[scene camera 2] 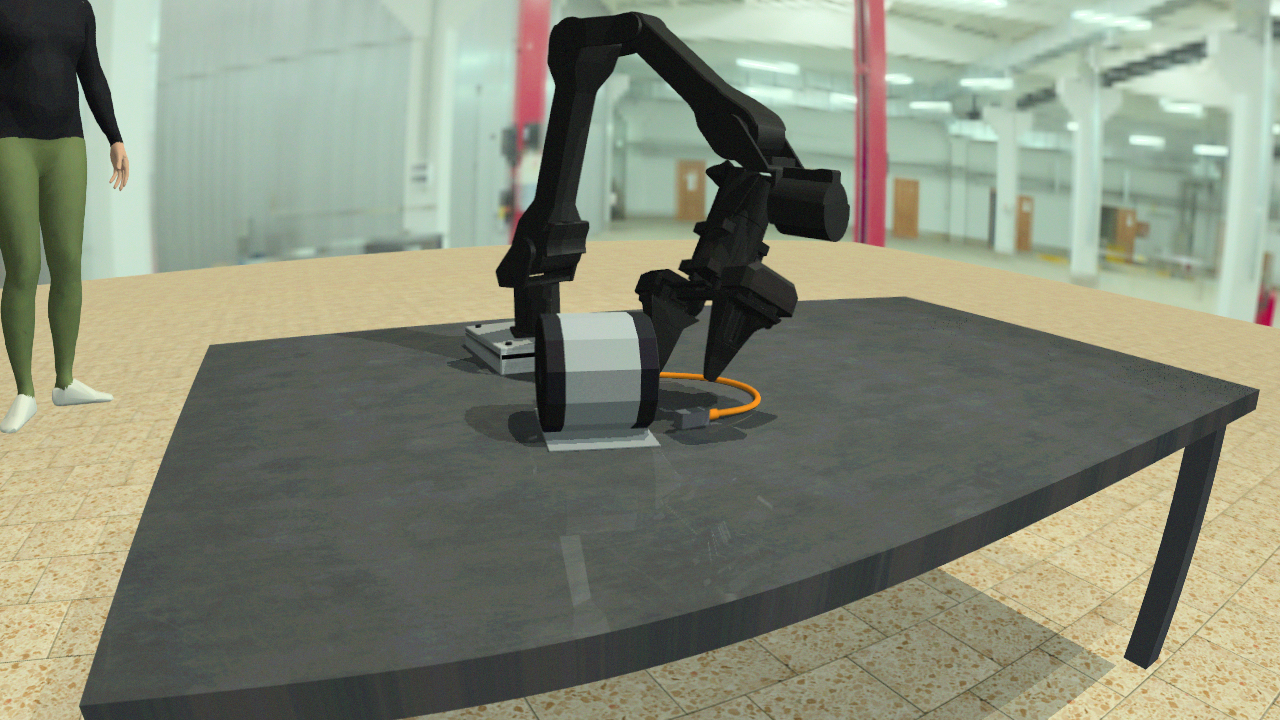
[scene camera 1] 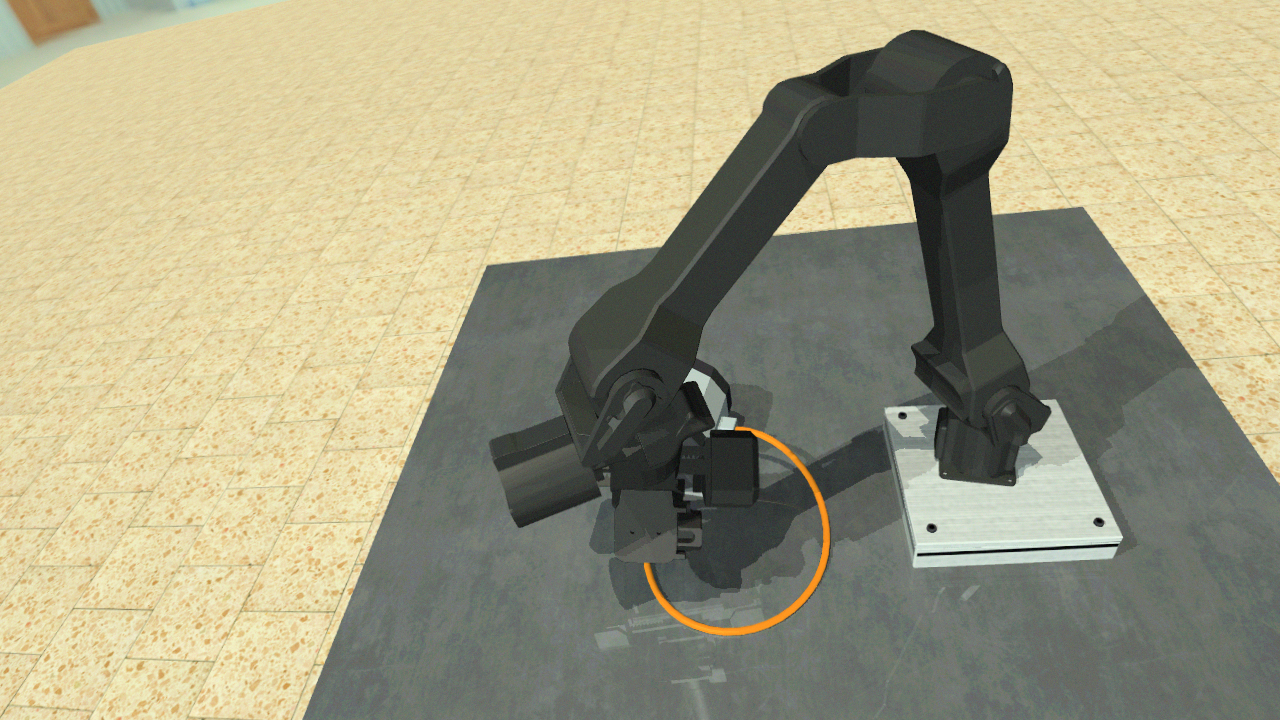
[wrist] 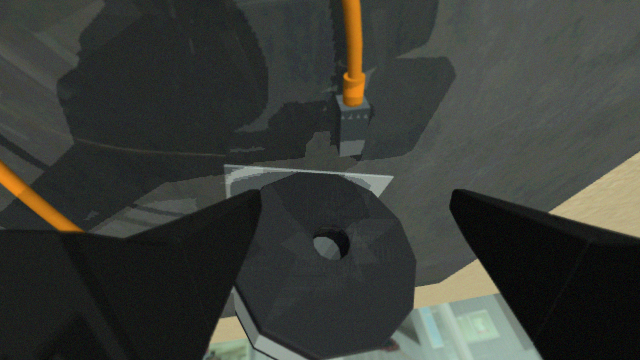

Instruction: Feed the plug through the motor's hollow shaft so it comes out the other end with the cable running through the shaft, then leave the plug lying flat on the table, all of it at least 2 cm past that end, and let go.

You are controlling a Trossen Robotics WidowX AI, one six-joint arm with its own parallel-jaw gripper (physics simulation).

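Places are measured from the arm's base along level axes (x ahead, y left, z up), in millimetres.
Pixels of known places: gripper, between the fingertips: [scene camera 2: 679,376] [wrist: 354,198]; arm's base, origin of its link: [scene camera 1: 975,456].
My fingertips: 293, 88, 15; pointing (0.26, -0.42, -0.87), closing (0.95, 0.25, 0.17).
Observation:
For each thing: its top centre in the pictures, then the offset to it from my fingertips, as dx, dy, dz. "spot": a spot on its surface instead. Level surfaces: height alone.
- pale drum with black end faces, centre of its top: [scene camera 2: 593,314] [scene camera 1: 666,385] -9, -77, +57
- thin pale plate, centre of its top: [wrist: 304,209] [scene camera 2: 593,425] -6, -78, -43
- grey plug, centre of its top: [wrist: 353,134] [scene camera 2: 692,410] +3, +13, -31
- dark table, height of its surface: dz -45
- small pale block, a spot on its surface: [scene camera 1: 727,422] spot: -64, -76, +15
The motor, a pale drum with black end faces [scene camera 1: 707,386] [scene camera 2: 601,371] [wrist: 320,295], stands on a thin pale plate [scene camera 2: 597,442] [wrist: 381,182]. The open hole of its shaft [wrist: 331,243] faces the wrist camera; no cable shows in it. The grey plug [scene camera 2: 691,418] [wrist: 352,129] lies on the table outside this face, its pale tip toward the motor. The orange cable [scene camera 1: 826,528] [scene camera 2: 759,398] [wrist: 353,40] loops from it back beside the motor. My gripper [scene camera 2: 686,372] [wrist: 354,198] is open and empty, above the table near the plug. In scene camera 1 the arm hides the plug and fingertips.
The arm's silver base plate [scene camera 1: 1011,530] [scene camera 2: 501,360] stands on the dark table [scene camera 1: 895,662] [scene camera 2: 358,573]. In scene camera 1 the cable's far end meets a small pale block [scene camera 1: 727,422] beside the motor. A person [scene camera 2: 44,179] stands beyond the table at the left of scene camera 2.

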